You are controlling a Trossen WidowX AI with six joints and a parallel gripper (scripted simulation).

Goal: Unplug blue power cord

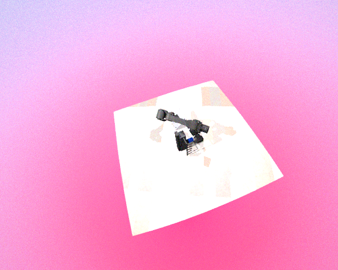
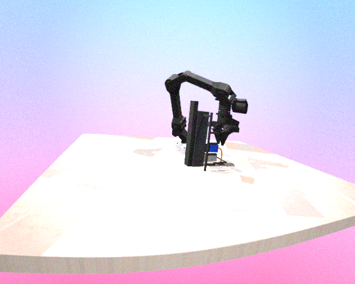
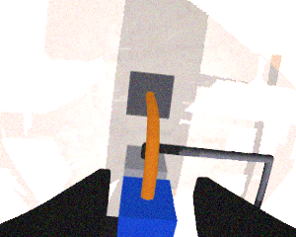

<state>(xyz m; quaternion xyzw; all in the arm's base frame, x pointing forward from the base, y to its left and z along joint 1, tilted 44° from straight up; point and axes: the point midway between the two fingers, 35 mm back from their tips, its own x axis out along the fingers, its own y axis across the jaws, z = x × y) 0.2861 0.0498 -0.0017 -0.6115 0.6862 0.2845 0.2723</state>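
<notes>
The blue plug lies 60 mm to the right of my gripper tip and 10 mm below it.
</notes>
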